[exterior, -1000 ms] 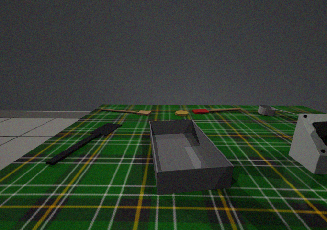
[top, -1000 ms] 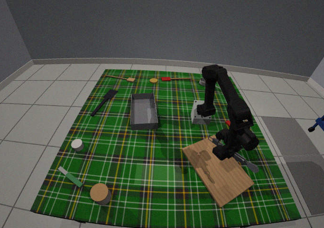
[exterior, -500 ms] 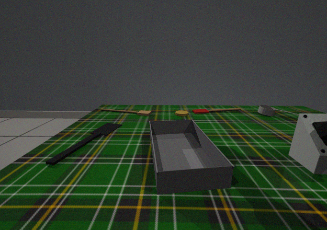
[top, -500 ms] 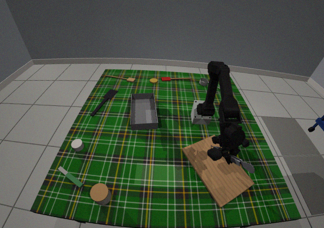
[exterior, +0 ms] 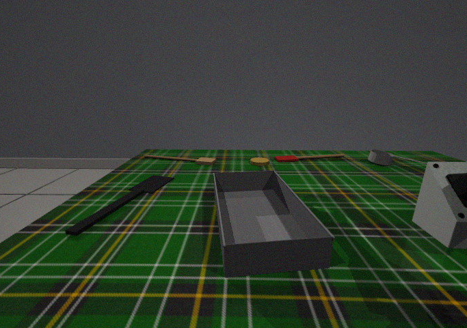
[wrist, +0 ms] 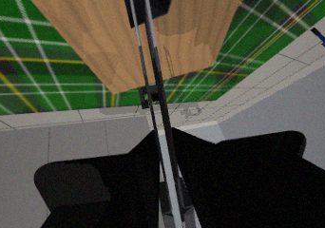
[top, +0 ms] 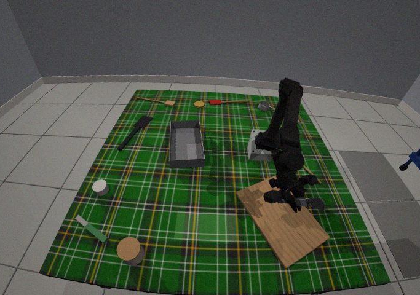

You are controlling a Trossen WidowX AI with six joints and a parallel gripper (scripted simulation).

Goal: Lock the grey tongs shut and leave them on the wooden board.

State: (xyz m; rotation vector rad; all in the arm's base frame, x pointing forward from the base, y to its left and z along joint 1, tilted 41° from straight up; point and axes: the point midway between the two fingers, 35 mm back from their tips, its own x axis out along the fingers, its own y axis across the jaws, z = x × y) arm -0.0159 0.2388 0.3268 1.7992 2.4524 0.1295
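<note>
Now: the wooden board 150 mm below my gripper tip, 60 mm to the right of it and 10 mm behind it. Also, from my gripper tip: grey roasting tin (480 mm to the right, 400 mm ahead, 130 mm below); cork-lidded jar (570 mm ahead, 130 mm below, 90 mm to the left); green-handled tool (770 mm ahead, 150 mm below).
</note>
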